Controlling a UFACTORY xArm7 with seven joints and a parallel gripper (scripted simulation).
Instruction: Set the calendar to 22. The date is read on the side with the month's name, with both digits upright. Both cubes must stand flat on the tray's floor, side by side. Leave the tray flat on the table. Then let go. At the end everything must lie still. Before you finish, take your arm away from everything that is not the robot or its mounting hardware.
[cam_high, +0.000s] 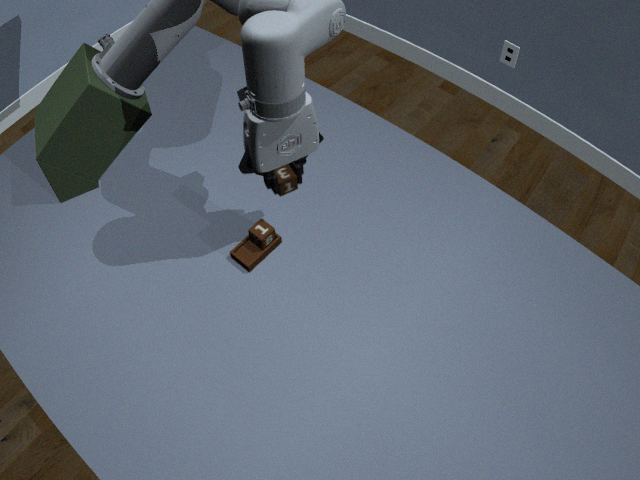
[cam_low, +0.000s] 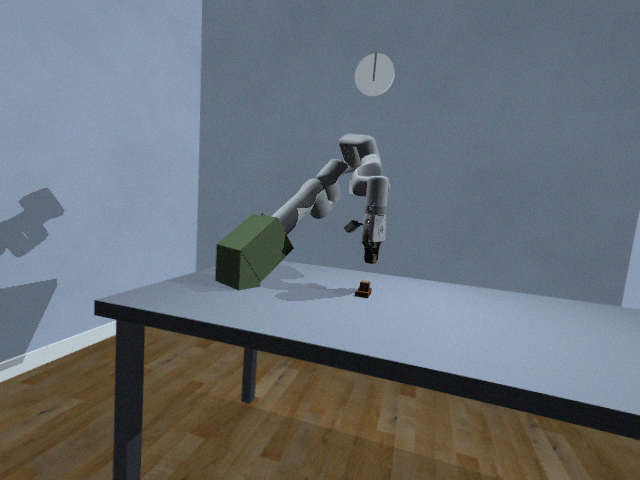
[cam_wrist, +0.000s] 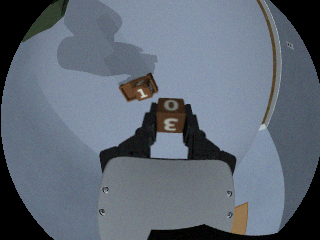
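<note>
The brown cube lies 50 mm to the right of my hand and 110 mm below it. From my hand the other things lie so: brown tray: 70 mm to the right, 120 mm below.
</note>
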